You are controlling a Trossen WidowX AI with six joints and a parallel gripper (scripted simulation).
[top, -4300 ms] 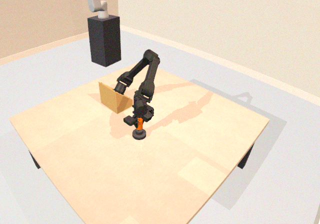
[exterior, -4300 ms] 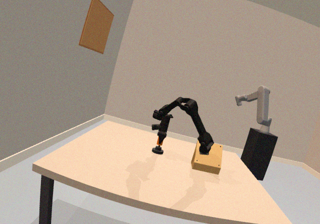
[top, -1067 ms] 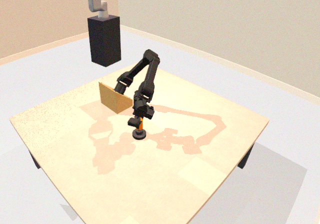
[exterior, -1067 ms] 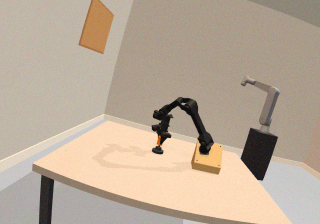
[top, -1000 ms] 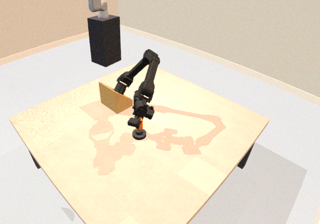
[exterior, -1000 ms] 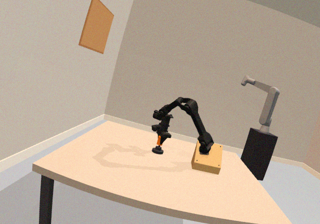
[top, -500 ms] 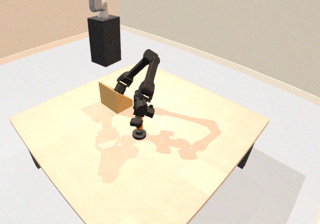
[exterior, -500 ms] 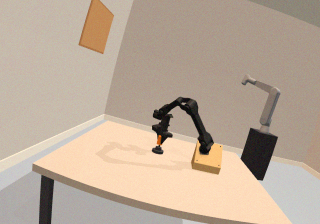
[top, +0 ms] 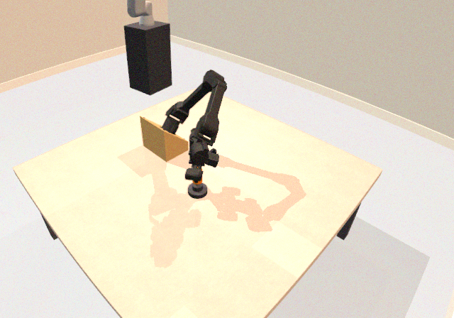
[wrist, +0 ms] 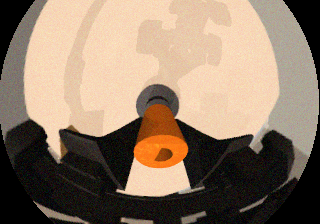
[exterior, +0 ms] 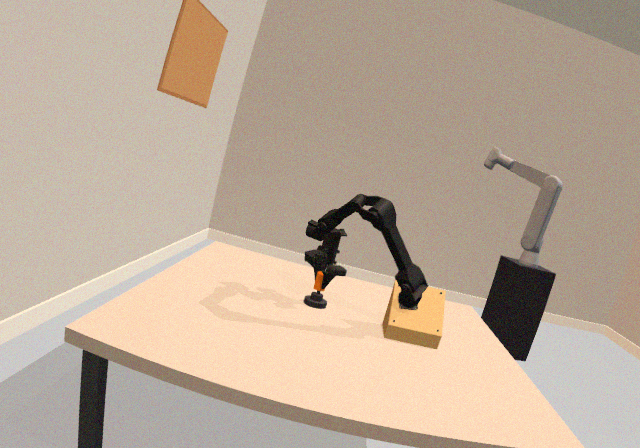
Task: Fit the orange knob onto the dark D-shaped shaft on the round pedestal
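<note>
The orange knob lies 2 cm above my gripper tip. The rest, counted from my gripper tip: dark round pedestal 4 cm below.
</note>
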